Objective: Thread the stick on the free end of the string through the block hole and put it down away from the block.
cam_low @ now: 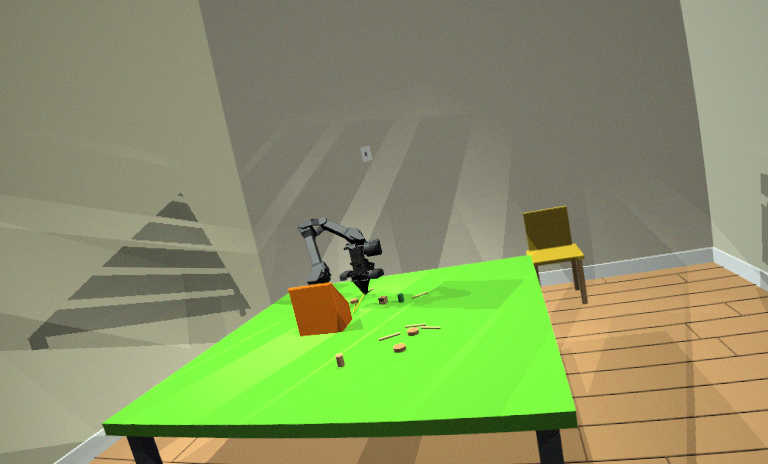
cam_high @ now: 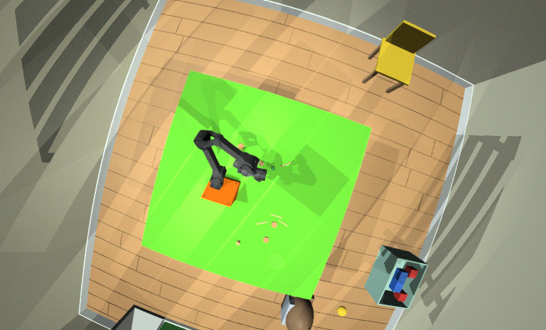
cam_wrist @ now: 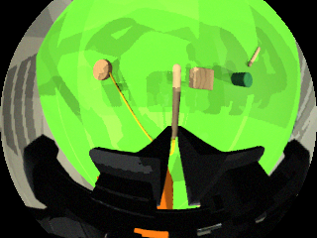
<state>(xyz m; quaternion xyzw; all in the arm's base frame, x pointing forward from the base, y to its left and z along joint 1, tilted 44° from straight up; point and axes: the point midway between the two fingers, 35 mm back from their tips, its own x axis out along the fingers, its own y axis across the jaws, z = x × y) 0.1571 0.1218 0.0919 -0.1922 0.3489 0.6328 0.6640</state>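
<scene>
The wooden block is 50 mm ahead of my gripper tip, 50 mm to the left of it and 50 mm below it. The rest, counted from my gripper tip: round button 110 mm behind, 110 mm to the left, 60 mm below; green cylinder 130 mm ahead, 40 mm to the left, 50 mm below.
</scene>
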